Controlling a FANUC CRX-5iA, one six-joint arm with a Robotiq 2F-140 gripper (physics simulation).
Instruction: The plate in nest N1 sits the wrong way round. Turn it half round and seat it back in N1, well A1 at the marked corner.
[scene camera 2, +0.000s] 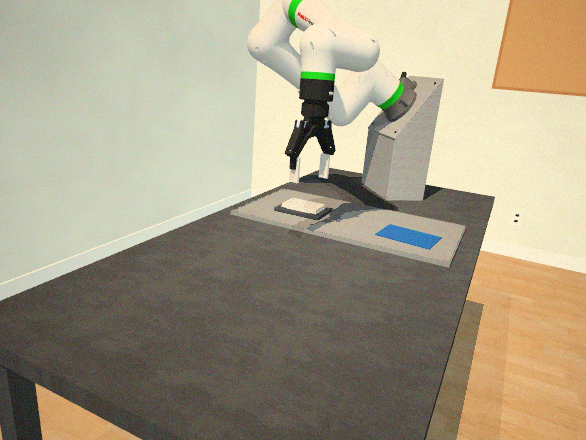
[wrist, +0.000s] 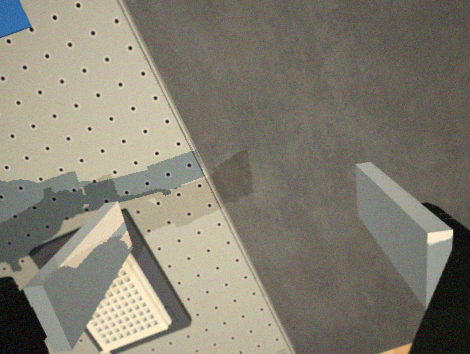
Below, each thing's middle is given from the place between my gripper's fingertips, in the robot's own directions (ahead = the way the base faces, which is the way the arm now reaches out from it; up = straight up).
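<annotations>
You'll find my gripper 14 cm above the cream well plate (wrist: 130, 309), 20 cm past it and 8 cm to the left of it. Going by their middles, that plate is the nearest to my gripper of the things named here. There's a flat blue rectangle (scene camera 2: 401, 234) too, and it's 16 cm below my hand, 16 cm behind it and 28 cm to the left of it.
</annotations>
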